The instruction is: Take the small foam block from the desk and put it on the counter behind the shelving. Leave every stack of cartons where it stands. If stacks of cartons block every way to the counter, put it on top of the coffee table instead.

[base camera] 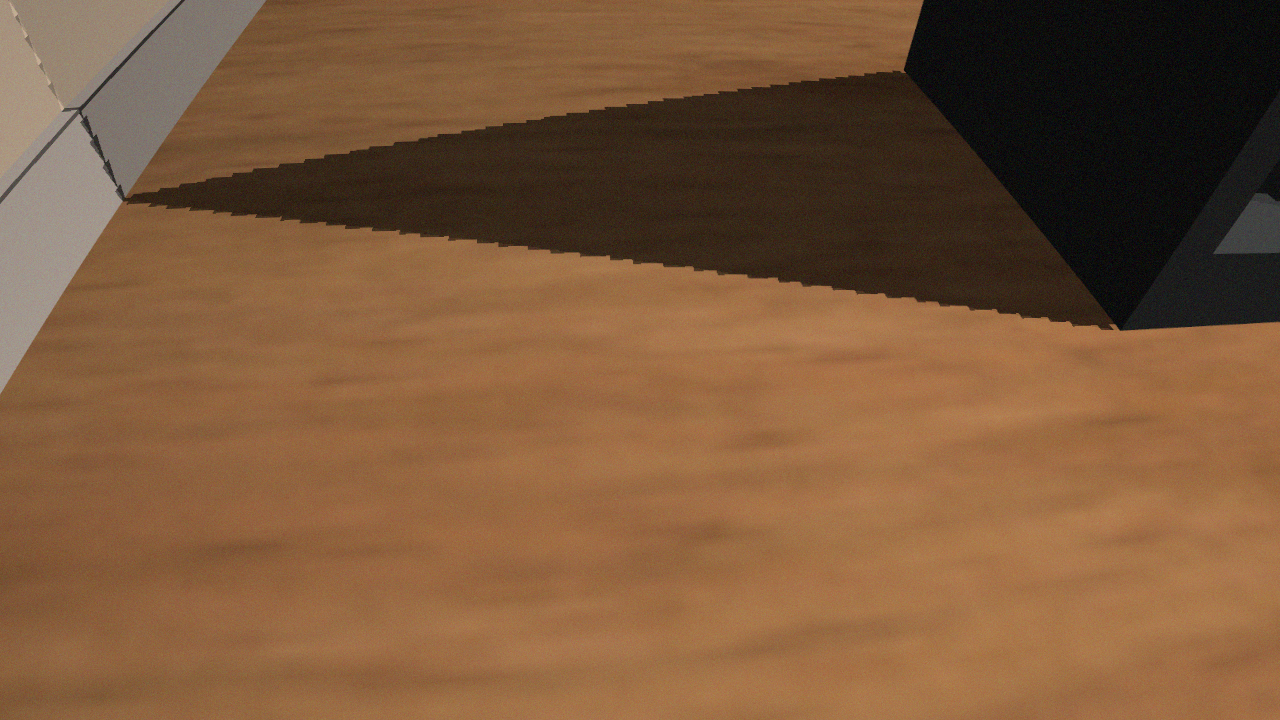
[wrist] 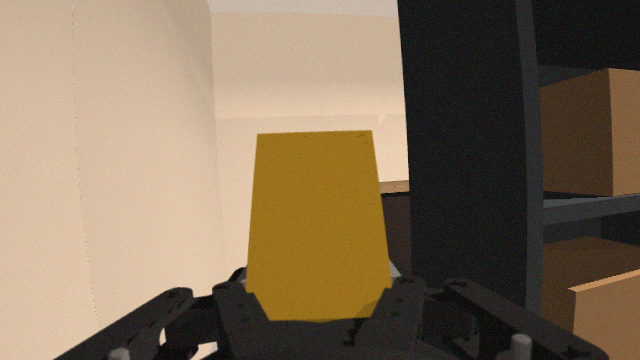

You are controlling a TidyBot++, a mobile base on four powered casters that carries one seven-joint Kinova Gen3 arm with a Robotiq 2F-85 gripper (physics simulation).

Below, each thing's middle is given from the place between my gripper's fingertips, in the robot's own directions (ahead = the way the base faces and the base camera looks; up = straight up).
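Yellow foam block (wrist: 317, 252) located 3 cm above my hand.
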